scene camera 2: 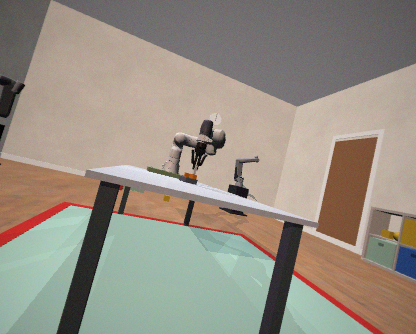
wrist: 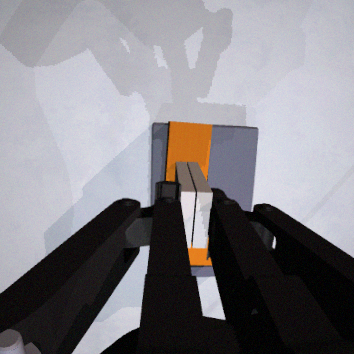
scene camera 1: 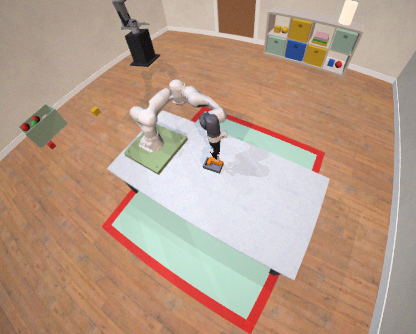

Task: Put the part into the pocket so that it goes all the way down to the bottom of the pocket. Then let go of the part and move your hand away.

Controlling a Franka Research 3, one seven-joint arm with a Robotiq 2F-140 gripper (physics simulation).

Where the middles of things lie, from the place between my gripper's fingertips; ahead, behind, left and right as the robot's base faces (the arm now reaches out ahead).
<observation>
Right now the orange L-shaped block (wrist: 186, 141) is 20 mm behind my hand, 10 mm to the right of it and 10 mm below it. Also, from my hand: grey pocket block (wrist: 232, 155): 50 mm below, 30 mm behind, 20 mm to the right.
</observation>
